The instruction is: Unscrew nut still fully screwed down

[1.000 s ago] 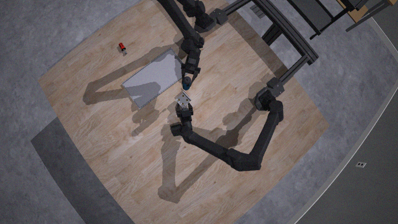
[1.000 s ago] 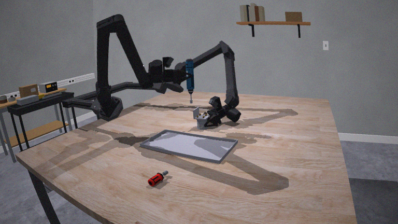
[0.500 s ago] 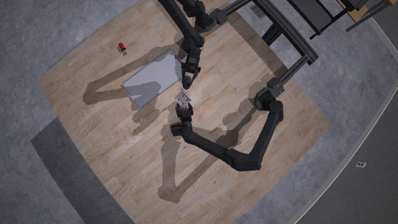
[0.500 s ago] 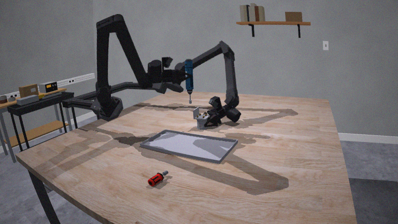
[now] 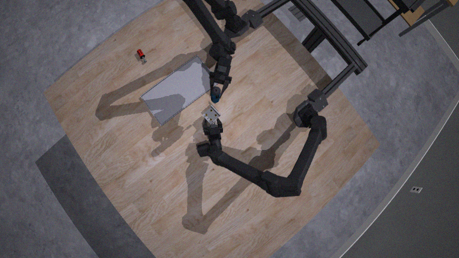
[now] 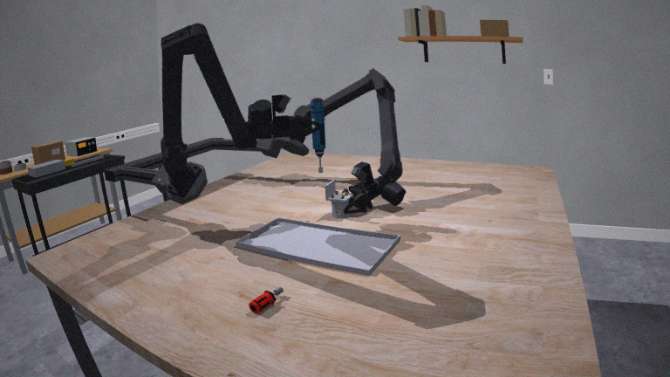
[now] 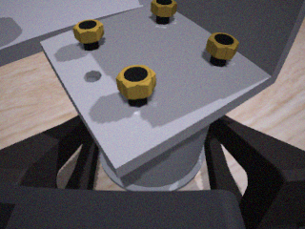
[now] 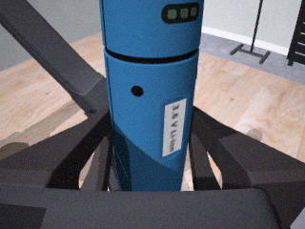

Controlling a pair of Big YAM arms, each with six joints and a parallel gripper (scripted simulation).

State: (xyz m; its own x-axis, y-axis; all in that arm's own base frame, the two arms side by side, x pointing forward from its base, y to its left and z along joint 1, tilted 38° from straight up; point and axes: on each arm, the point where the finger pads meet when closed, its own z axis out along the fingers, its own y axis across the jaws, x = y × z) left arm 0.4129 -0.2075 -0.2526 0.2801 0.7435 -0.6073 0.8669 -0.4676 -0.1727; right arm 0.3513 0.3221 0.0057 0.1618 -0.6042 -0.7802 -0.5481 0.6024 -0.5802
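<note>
My left hand is 1 cm below the joint module. From my left hand the other things lie so: driver tip 15 cm above, 5 cm behind, 3 cm to the right; grey bracket plate 5 cm above; nut 5 cm above, 2 cm to the left, 1 cm ahead.
</note>
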